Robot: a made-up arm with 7 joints.
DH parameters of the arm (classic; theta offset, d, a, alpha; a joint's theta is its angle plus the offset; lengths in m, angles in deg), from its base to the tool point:
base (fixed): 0 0.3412 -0.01 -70
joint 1: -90 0.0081 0.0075 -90
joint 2: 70 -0.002 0.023 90
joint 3: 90 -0.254 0.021 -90
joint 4: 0 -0.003 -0.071 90
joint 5: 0 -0.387 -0.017 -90
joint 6: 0 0.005 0.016 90
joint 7: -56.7 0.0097 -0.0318 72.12
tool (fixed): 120.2 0.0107 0 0
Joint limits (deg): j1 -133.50..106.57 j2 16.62..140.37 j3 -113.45..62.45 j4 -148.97..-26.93 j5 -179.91..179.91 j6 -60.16..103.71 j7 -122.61..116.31
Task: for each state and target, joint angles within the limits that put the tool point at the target. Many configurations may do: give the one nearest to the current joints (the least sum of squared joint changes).
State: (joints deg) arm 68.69 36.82 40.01 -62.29 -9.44 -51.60 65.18
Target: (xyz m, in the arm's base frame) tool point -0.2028 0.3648 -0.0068
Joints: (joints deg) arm 68.60 25.54 31.32 -88.61 -8.13 -49.35 68.01
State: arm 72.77 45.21 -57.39 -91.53 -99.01 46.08 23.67
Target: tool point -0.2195 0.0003 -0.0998
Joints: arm 61.48 44.99 -49.02 -93.51 -98.70 45.59 23.72
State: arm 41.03 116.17 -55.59 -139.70 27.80 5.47 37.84
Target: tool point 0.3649 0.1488 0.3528
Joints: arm -0.50 127.47 -8.67 -126.86 23.39 3.95 33.39
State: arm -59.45 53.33 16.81 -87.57 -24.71 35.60 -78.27
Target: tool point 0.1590 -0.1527 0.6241
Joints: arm -72.76 43.27 -11.90 -127.09 -29.38 34.90 -81.81
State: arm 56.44 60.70 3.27 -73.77 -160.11 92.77 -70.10
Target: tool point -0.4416 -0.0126 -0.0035
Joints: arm 92.34 41.54 -32.78 -84.75 -160.14 91.90 -66.38
